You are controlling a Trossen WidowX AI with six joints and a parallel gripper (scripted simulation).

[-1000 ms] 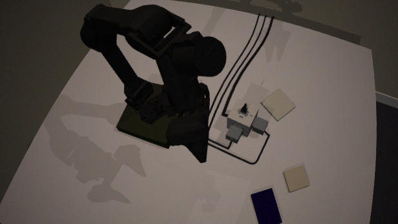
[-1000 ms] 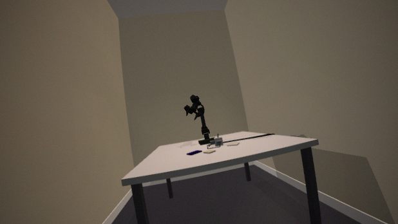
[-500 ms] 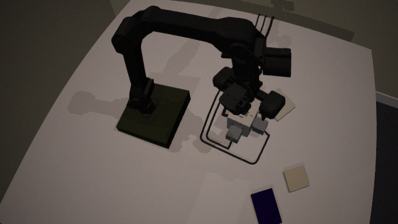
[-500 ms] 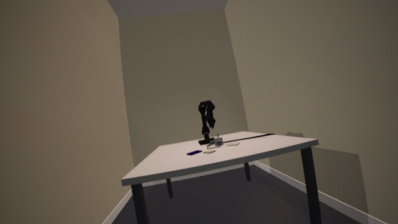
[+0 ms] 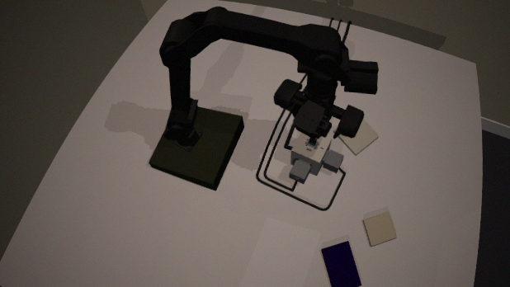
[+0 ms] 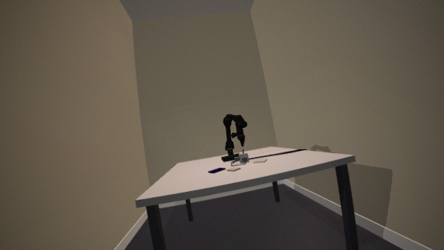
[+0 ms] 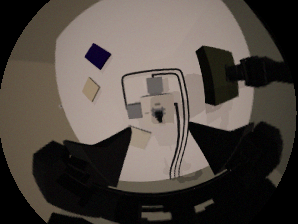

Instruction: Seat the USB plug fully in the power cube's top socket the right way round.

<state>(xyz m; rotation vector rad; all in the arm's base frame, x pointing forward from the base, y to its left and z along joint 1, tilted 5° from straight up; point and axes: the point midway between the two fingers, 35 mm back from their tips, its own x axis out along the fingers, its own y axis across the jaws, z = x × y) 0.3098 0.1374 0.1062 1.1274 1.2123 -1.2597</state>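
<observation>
The USB plug is 5 cm below my gripper tip. The rest, counted from my gripper tip: card (22 cm to the right, 21 cm ahead, 13 cm below).
</observation>
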